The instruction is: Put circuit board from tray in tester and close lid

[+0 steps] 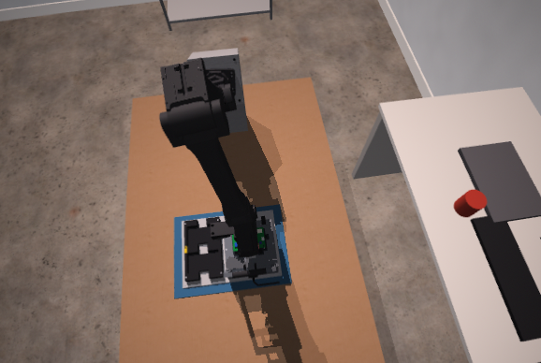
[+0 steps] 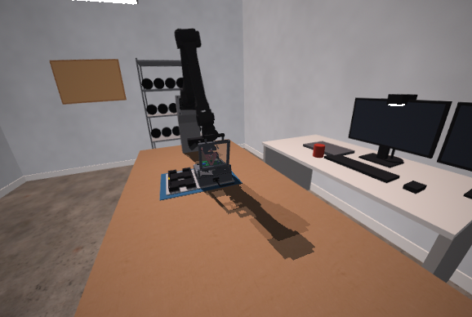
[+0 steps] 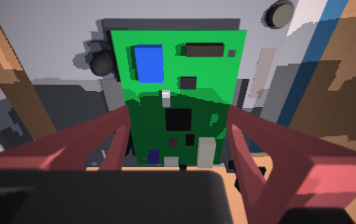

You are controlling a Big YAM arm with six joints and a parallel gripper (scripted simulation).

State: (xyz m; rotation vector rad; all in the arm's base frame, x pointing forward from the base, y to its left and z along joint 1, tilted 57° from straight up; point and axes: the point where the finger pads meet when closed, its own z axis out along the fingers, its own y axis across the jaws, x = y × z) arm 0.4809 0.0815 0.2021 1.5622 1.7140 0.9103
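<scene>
Now: hand right at the green circuit board. From my hand the other things lie so: clear lid: 13 cm ahead, 2 cm to the left, 9 cm above.
</scene>
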